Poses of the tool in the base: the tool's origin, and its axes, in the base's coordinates. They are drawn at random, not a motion.
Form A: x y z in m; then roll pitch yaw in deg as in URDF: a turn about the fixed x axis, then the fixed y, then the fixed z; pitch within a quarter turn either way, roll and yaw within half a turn.
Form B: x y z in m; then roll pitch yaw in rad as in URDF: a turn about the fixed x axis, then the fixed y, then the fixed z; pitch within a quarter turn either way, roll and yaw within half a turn. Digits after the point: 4 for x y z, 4 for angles.
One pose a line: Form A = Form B
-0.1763, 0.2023, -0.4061, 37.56, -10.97, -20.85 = -0.1763, 0.2023, -0.4061, 0.6555, -0.1915, -0.3639
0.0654, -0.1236, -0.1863, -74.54, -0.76, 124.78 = 0.0654, -0.1236, -0.1863, -1.3010, -0.0133, 2.1778
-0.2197, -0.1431, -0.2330, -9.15, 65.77, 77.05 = -0.2197, -0.1431, -0.2330, -0.1597, 1.1479, 1.3448
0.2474, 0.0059, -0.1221, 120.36, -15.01, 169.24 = 0.2474, 0.0059, -0.1221, 2.1007, -0.2620, 2.9538
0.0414, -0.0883, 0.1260, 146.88, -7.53, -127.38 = 0.0414, -0.0883, 0.1260, 2.5635, -0.1314, -2.2232
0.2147, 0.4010, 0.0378, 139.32, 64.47, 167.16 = 0.2147, 0.4010, 0.0378, 2.4316, 1.1252, 2.9175
